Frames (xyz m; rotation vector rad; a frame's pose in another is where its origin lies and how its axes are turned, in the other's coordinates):
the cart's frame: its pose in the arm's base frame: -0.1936 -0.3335 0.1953 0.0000 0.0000 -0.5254
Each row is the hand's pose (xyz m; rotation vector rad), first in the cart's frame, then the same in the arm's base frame.
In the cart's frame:
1: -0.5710 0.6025 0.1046 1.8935 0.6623 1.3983
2: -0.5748 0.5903 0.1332 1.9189 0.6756 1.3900
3: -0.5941 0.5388 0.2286 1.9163 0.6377 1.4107
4: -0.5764 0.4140 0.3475 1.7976 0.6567 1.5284
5: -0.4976 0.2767 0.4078 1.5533 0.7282 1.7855
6: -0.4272 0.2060 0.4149 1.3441 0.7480 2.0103
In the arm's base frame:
1: -0.3854 0.4741 0.2999 1.8853 0.1393 1.0554
2: -0.3948 0.4655 0.3285 1.9120 0.1453 1.0527
3: -0.4373 0.4306 0.4239 1.8986 0.1113 1.0704
4: -0.4846 0.3138 0.5428 1.7863 0.1568 1.1680
5: -0.4853 0.1555 0.6031 1.5644 0.2777 1.3911
6: -0.4599 0.0590 0.6102 1.3677 0.3421 1.5895

